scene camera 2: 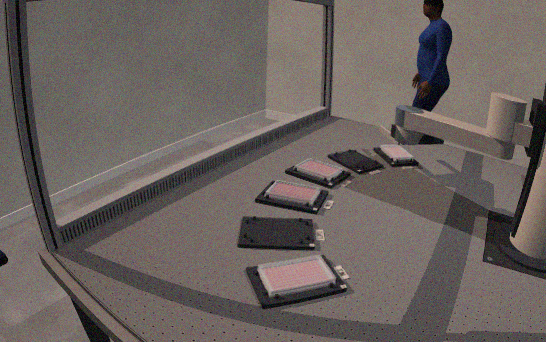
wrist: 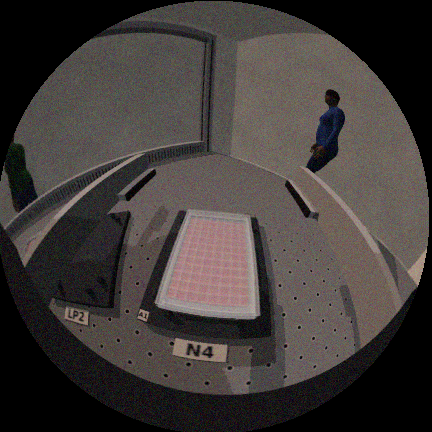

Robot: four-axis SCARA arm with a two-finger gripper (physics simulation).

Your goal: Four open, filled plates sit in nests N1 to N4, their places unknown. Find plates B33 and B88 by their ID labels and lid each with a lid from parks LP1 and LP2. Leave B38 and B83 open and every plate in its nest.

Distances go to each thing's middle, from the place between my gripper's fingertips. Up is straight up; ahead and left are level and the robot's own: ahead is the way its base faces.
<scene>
I see the nest N4 (wrist: 260, 326) 20 mm behind my hand, 20 mm to the left of it and 100 mm below it. From my hand the other things lie so: N4 tag (wrist: 182, 347): 80 mm behind, 90 mm to the left, 100 mm below; then park LP2 (wrist: 99, 254): 90 mm ahead, 160 mm to the left, 100 mm below; then lid park LP1 (scene camera 2: 268, 233): 70 mm ahead, 680 mm to the left, 100 mm below.
</scene>
